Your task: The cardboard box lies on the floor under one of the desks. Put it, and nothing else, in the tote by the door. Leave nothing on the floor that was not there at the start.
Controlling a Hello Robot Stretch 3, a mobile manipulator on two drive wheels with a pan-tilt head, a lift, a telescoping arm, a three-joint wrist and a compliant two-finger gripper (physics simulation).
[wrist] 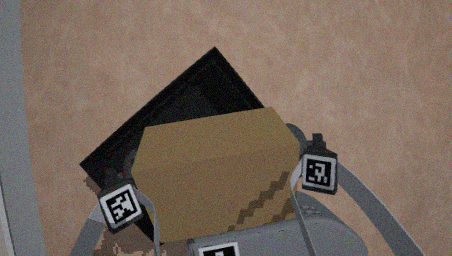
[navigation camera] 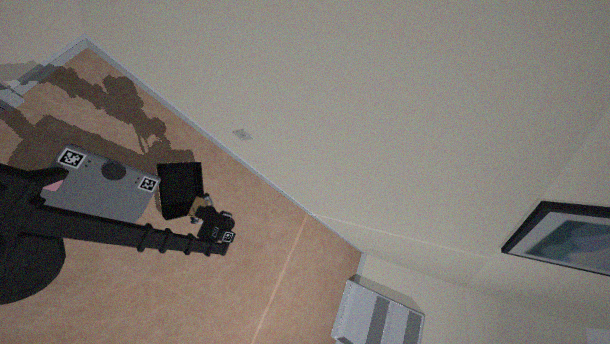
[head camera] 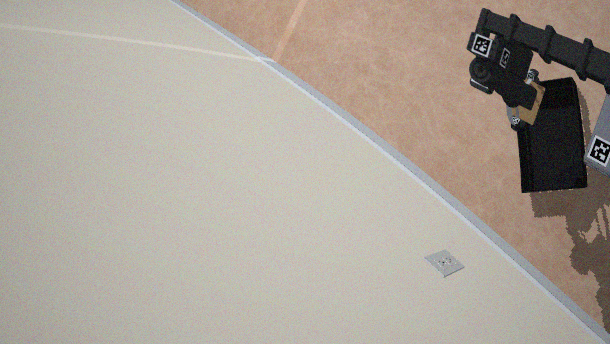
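Seen in the pictures: gripper, fingertip midpoint: (wrist: 215,155); robot's base at its link origin: (navigation camera: 114,170).
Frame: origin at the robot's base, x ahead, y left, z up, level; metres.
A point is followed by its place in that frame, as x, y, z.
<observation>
The brown cardboard box (head camera: 535,107) {-0.015, -0.298, 0.351} (navigation camera: 198,204) {-0.007, -0.311, 0.356} (wrist: 215,185) {-0.018, -0.329, 0.363} is held between the two fingers of my gripper (head camera: 525,99) {-0.022, -0.334, 0.315} (navigation camera: 200,208) {-0.022, -0.334, 0.315} (wrist: 215,155) {-0.022, -0.334, 0.315}, which is shut on its sides. The black open tote (head camera: 552,150) {0.063, -0.290, 0.003} (navigation camera: 181,185) {0.044, -0.301, 0.004} (wrist: 187,100) {0.014, -0.385, 0.004} stands on the floor beside my base. In the head view the box overlaps one end of the tote, near its corner. In the wrist view the box hides much of the tote, and a far corner of it shows beyond the box. The tote's visible inside is dark.
My grey base (head camera: 602,122) {-0.069, -0.154, 0.160} (navigation camera: 102,185) {-0.064, 0.009, 0.159} is close beside the tote. A wall with a baseboard (head camera: 400,155) {0.310, -0.779, 0.027} (navigation camera: 225,152) {0.356, -0.439, 0.024} runs past the tote's other side, with an outlet (head camera: 445,263) {0.379, -0.335, 0.410} (navigation camera: 242,134) {0.379, -0.330, 0.413}. A grey-and-white unit (navigation camera: 360,310) {-0.867, -3.239, 0.237} stands by the far corner.
</observation>
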